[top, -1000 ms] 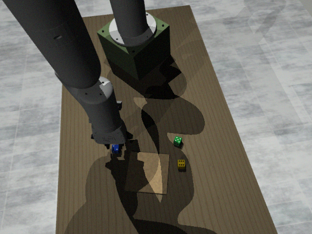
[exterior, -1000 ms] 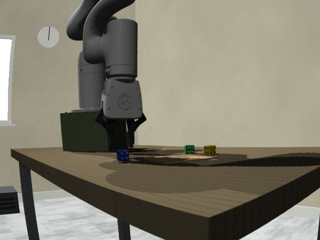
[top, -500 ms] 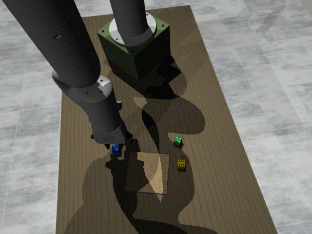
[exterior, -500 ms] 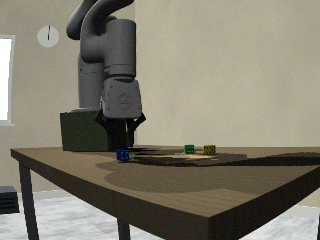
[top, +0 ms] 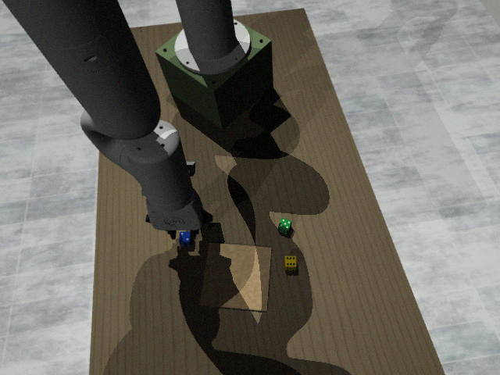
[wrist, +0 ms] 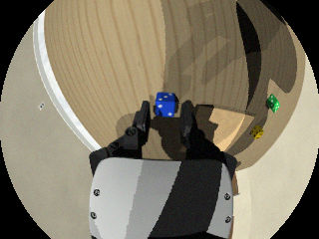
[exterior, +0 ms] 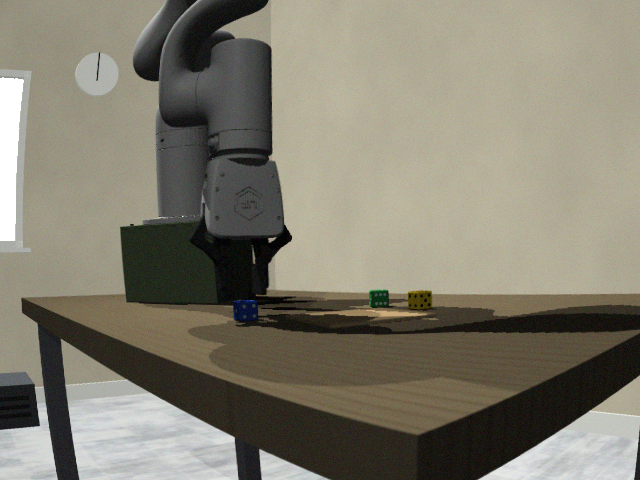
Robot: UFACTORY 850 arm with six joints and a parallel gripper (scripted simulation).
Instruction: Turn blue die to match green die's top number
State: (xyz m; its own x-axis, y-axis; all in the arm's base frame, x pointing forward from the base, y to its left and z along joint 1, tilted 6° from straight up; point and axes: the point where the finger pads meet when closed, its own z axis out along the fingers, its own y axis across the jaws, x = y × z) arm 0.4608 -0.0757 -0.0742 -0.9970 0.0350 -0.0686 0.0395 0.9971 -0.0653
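My hand is 4 cm above the blue die. From my hand the other things lie so: tan mat 9 cm ahead, 11 cm to the left, 5 cm below; then yellow die 7 cm ahead, 23 cm to the left, 4 cm below; then green die 2 cm behind, 22 cm to the left, 4 cm below.
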